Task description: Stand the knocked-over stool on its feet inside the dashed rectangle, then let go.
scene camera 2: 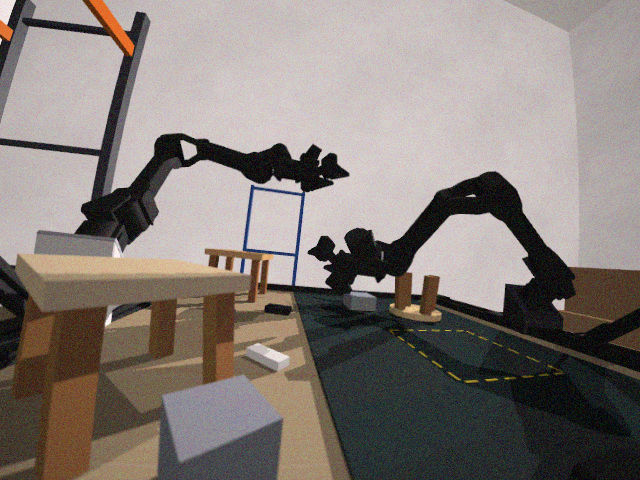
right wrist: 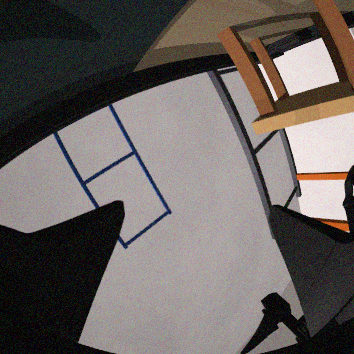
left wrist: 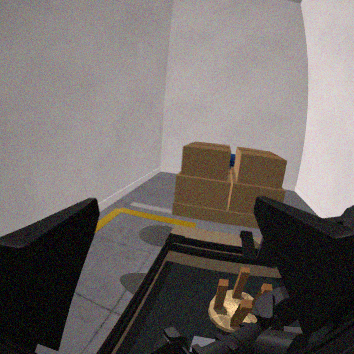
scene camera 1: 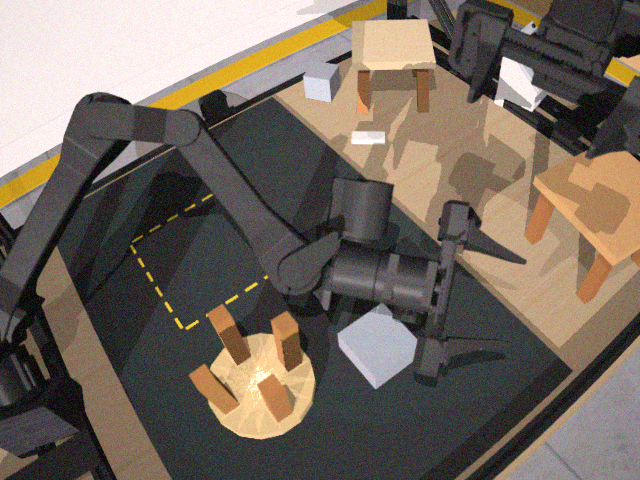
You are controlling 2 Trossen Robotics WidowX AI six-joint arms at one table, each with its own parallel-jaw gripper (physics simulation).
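Frame: origin at the left arm's base, x back, y right, z up, level; centimetres.
Where they show: left gripper, between the fingertips: point(scene camera 2: 340, 179) point(left wrist: 178, 205) point(scene camera 1: 528, 124); right gripper, between the fingertips: point(scene camera 2: 316, 259) point(right wrist: 199, 211) point(scene camera 1: 518, 303); left arm's base, origin of its link: point(scene camera 2: 90, 255); right arm's base, origin of its link: point(scene camera 2: 532, 299) point(scene camera 1: 19, 400).
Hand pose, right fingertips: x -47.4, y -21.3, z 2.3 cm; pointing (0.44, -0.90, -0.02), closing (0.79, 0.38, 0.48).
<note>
Things, the pixels of their top centre, and the offset from my right fingertips.
- knocked-over stool, centre of its top: point(scene camera 1: 243, 349) point(left wrist: 246, 284) point(scene camera 2: 417, 274) dx -22.5, dy +19.8, dz -0.8 cm
- large grey block, centre of its top: point(scene camera 1: 379, 338) point(left wrist: 208, 352) point(scene camera 2: 359, 294) dx -9.5, dy +11.7, dz -8.2 cm
- square-topped table, centre of its top: point(scene camera 2: 140, 265) point(scene camera 1: 391, 39) dx +33.2, dy +42.3, dz -0.8 cm
- second wooden table, centre of its top: point(scene camera 1: 615, 192) point(right wrist: 317, 104) point(scene camera 2: 242, 251) dx +22.2, dy -2.3, dz +0.2 cm
- small grey block, centre of its top: point(scene camera 2: 220, 407) point(scene camera 1: 321, 70) dx +25.5, dy +52.5, dz -7.2 cm
- white bar, centre of its top: point(scene camera 2: 267, 352) point(scene camera 1: 368, 135) dx +20.0, dy +37.3, dz -11.2 cm
The knocked-over stool point(scene camera 1: 254, 369) point(scene camera 2: 413, 312) point(left wrist: 231, 306) has a round pale seat and brown legs. It lies upside down on the dark mat, seat down and legs pointing up. It is outside the dashed rectangle point(scene camera 1: 231, 299) point(scene camera 2: 466, 381), near its lower corner in scene camera 1; part of the outline is hidden behind the right arm. My right gripper point(scene camera 1: 514, 302) point(scene camera 2: 321, 267) point(right wrist: 199, 211) is open and empty, above the mat's edge and well to the right of the stool in scene camera 1. My left gripper point(scene camera 1: 532, 126) point(scene camera 2: 339, 178) point(left wrist: 178, 205) is open and empty, high up and farther from the stool.
A large grey block point(scene camera 1: 377, 343) point(scene camera 2: 360, 301) sits between the stool and my right gripper. A square-topped table point(scene camera 1: 395, 43) point(scene camera 2: 134, 273), a second wooden table point(scene camera 1: 594, 206) point(scene camera 2: 237, 253), a small grey block point(scene camera 1: 320, 82) point(scene camera 2: 222, 423) and a white bar point(scene camera 1: 368, 137) point(scene camera 2: 267, 356) stand off the mat.
</note>
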